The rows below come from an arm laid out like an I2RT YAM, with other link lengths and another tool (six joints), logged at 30 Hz.
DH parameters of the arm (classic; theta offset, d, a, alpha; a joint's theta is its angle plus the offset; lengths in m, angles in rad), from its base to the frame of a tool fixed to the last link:
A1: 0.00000 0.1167 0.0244 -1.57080
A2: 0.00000 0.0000 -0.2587 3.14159
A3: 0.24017 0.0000 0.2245 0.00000
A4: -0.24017 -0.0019 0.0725 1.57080
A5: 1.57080 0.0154 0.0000 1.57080
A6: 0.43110 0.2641 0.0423 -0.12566
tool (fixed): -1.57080 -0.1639 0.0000 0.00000
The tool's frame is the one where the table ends.
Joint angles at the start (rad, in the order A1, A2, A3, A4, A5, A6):
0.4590, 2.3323, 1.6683, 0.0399, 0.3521, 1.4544
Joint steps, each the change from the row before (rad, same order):
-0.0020, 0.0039, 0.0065, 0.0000, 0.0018, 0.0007
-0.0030, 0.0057, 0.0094, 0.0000, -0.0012, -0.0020
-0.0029, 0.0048, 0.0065, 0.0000, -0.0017, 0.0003
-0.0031, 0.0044, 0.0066, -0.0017, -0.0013, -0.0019
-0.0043, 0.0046, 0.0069, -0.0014, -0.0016, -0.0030
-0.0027, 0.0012, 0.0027, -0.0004, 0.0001, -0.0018
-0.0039, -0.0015, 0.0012, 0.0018, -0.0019, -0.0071
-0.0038, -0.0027, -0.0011, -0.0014, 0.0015, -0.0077
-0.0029, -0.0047, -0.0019, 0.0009, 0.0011, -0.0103
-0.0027, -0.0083, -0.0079, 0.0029, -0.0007, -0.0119
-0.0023, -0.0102, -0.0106, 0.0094, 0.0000, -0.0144
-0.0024, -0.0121, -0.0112, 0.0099, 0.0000, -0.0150
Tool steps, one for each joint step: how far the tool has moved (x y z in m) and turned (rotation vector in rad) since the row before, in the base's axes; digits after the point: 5 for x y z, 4 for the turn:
0.00160, -0.00049, 0.00012, 0.0008, -0.0028, -0.0038
0.00232, -0.00054, 0.00010, 0.0006, -0.0031, -0.0009
0.00168, -0.00063, -0.00039, 0.0019, -0.0011, -0.0017
0.00156, -0.00096, -0.00030, -0.0007, -0.0002, -0.0010
0.00188, -0.00152, -0.00027, -0.0013, -0.0005, -0.0014
0.00098, -0.00116, 0.00023, -0.0011, -0.0011, -0.0018
0.00133, -0.00173, 0.00134, -0.0031, -0.0037, 0.0015
0.00049, -0.00245, 0.00099, -0.0072, -0.0007, -0.0009
0.00056, -0.00199, 0.00199, -0.0077, -0.0038, 0.0017
-0.00034, -0.00217, 0.00209, -0.0083, -0.0030, 0.0042
-0.00004, -0.00200, 0.00289, -0.0085, -0.0084, 0.0053
-0.00003, -0.00207, 0.00369, -0.0084, -0.0100, 0.0054

